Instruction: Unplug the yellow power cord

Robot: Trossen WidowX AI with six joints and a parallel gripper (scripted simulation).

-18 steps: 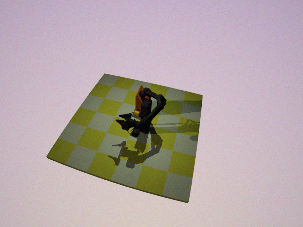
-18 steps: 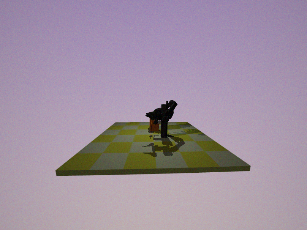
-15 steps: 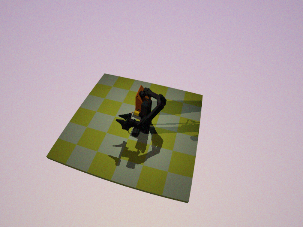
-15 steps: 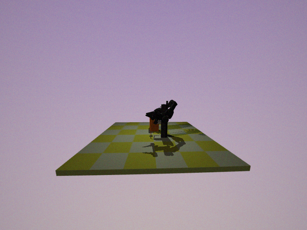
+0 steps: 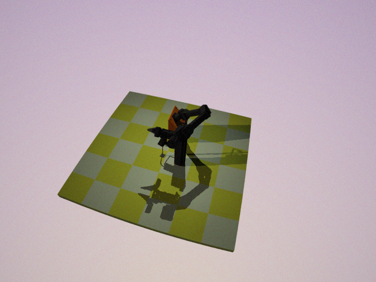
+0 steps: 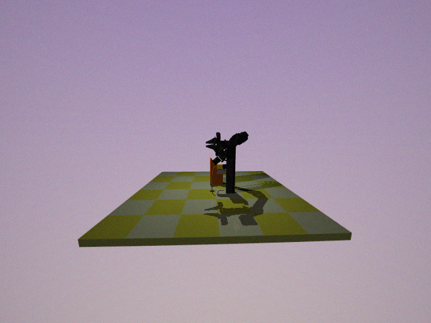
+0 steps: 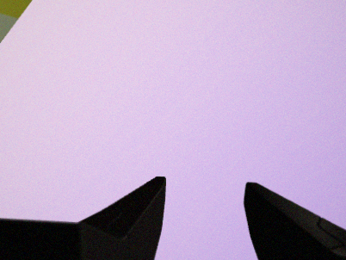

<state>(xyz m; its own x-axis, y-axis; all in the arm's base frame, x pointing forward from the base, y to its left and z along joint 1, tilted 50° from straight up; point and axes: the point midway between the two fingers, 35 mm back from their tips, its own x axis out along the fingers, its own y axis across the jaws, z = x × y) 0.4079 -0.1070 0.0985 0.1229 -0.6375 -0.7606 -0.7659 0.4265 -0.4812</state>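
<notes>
Right now my gripper tip is 13 cm past the yellow plug, 12 cm to the right of it and 18 cm above it.
</notes>
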